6 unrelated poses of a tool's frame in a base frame.
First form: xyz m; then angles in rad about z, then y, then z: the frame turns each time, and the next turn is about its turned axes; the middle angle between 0 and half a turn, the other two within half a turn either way.
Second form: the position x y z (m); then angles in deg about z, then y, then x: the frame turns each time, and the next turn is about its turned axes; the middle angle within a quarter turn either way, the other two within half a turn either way. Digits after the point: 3 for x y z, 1 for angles.
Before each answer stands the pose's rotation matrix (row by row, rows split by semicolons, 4 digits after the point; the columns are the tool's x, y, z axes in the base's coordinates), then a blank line. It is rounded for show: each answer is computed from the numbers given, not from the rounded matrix.
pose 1, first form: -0.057 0.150 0.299 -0.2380 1.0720 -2.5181
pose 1, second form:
-0.5151 0.0800 0.8534; -0.4759 -0.8548 -0.2070; 0.7129 -0.5127 0.4784

-0.057 0.150 0.299 -137.3 -45.5 -47.0
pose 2, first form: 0.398 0.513 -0.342 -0.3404 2.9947 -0.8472
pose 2, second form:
-0.8676 -0.4778 0.1380; -0.4878 0.8716 -0.0489; -0.0969 -0.1097 -0.9892

0.398 0.513 -0.342 -150.7 5.6 -173.7
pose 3, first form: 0.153 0.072 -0.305 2.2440 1.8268 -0.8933
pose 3, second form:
0.7081 -0.3671 -0.6032; 0.3617 -0.5451 0.7563; -0.6064 -0.7538 -0.2532

0.153 0.072 -0.305 27.1 37.3 -108.6
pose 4, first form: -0.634 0.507 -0.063 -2.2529 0.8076 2.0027
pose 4, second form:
0.8874 0.0708 -0.4556; -0.3479 0.7512 -0.5609; 0.3025 0.6563 0.6912

-0.634 0.507 -0.063 -21.4 -17.6 43.5
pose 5, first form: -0.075 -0.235 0.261 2.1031 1.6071 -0.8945
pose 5, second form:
0.6835 -0.5249 -0.5072; 0.3762 -0.3421 0.8611; -0.6255 -0.7794 -0.0363

-0.075 -0.235 0.261 28.8 38.7 -92.7
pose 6, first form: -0.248 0.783 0.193 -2.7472 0.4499 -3.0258
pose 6, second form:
0.7814 -0.4777 -0.4015; 0.4504 0.8771 -0.1671; 0.4320 -0.0502 0.9005

-0.248 0.783 0.193 30.0 -25.6 -3.2
